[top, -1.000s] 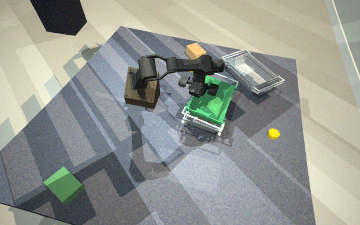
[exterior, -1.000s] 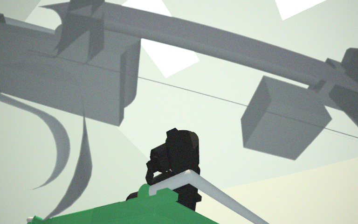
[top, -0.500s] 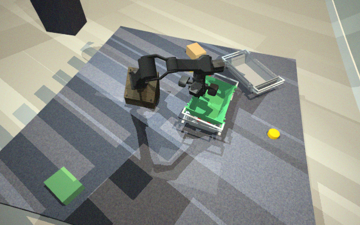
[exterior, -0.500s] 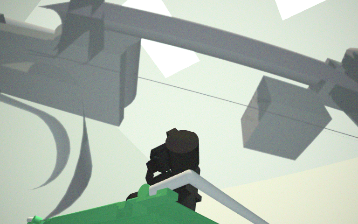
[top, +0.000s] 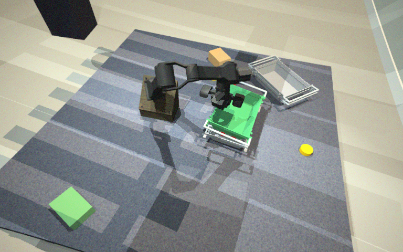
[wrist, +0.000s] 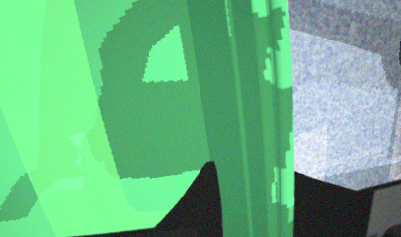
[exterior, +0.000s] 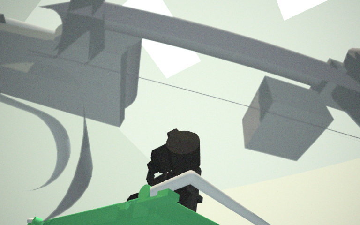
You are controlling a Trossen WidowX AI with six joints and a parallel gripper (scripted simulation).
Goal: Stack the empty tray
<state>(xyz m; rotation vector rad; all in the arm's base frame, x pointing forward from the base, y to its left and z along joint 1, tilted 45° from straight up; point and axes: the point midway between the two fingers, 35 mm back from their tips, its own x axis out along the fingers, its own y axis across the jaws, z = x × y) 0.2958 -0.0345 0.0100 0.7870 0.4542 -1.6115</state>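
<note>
Right now the green tray is 70 mm ahead of my gripper tip, 30 mm above it and 20 mm to the right of it. Also, from my gripper tip: orange box (470 mm to the left, 60 mm below, 50 mm behind); red block (280 mm to the left, 80 mm below, 60 mm ahead); green block (500 mm to the right, 470 mm behind, 70 mm below).
</note>
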